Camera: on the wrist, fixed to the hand. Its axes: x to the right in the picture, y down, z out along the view.
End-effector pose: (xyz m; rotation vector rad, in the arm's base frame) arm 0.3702 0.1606 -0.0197 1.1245 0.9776 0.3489
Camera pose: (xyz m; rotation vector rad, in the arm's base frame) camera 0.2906 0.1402 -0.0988 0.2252 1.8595 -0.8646
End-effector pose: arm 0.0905 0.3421 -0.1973 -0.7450 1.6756 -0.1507
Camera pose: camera 0.0749 0.2609 -0.1187 -1.7587 0.9529 -1.5077
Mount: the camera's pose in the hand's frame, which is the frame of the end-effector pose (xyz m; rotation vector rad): -0.0205 -0.0957 -0.0586 0.1946 0.2954 -1.5409
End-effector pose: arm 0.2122 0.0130 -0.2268 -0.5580 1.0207 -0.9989
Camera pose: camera 0.1165 -0.0101 -0.1692 -1.0732 0.5907 -2.5529
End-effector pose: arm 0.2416 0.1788 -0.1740 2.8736 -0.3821 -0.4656
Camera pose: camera 0.2634 0.2844 -0.1368 -2.3711 -1.7187 0.1221
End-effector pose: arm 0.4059 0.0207 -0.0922 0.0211 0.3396 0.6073
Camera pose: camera 0.4247 -0.0742 -0.1526 -0.1377 0.5806 -0.9603
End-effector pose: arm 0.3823 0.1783 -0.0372 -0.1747 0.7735 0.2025
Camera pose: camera 0.3519 0.0700 -0.0561 -0.5701 0.7573 -1.3752
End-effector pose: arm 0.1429 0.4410 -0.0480 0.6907 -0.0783 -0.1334
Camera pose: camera 0.1202 0.4079 -0.1548 0.8268 0.7591 -1.5070
